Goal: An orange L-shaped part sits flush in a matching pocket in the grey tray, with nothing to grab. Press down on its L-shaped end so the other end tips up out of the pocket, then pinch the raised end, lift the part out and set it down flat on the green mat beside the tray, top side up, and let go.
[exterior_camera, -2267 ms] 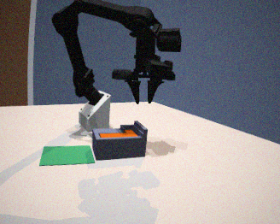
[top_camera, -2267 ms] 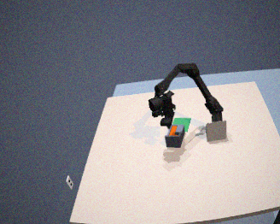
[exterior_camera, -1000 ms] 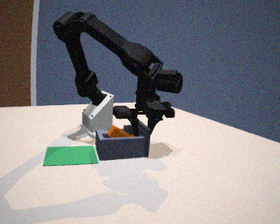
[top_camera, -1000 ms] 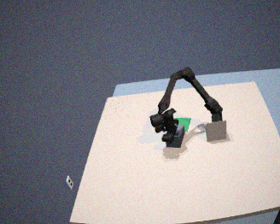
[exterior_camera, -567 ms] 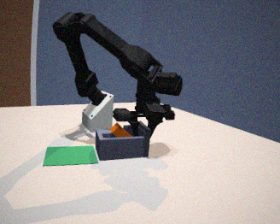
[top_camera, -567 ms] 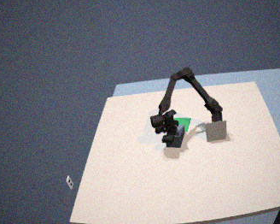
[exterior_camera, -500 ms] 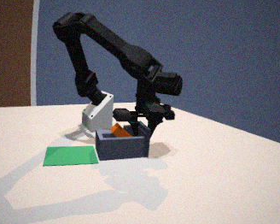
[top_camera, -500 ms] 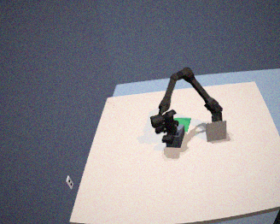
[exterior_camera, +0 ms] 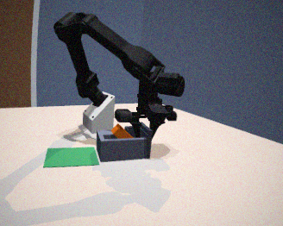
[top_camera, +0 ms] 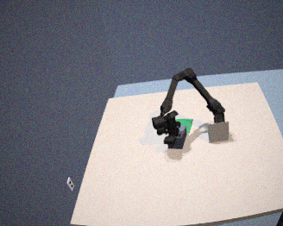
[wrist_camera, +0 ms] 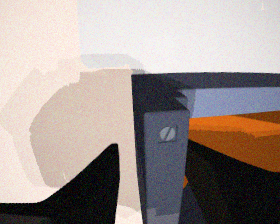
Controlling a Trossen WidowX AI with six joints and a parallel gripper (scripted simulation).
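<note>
Now: the orange part 2 cm behind my gripper tip and 4 cm to the right of it. The rest, counted from my gripper tip: green mat 7 cm behind, 21 cm to the right, 5 cm below.
</note>
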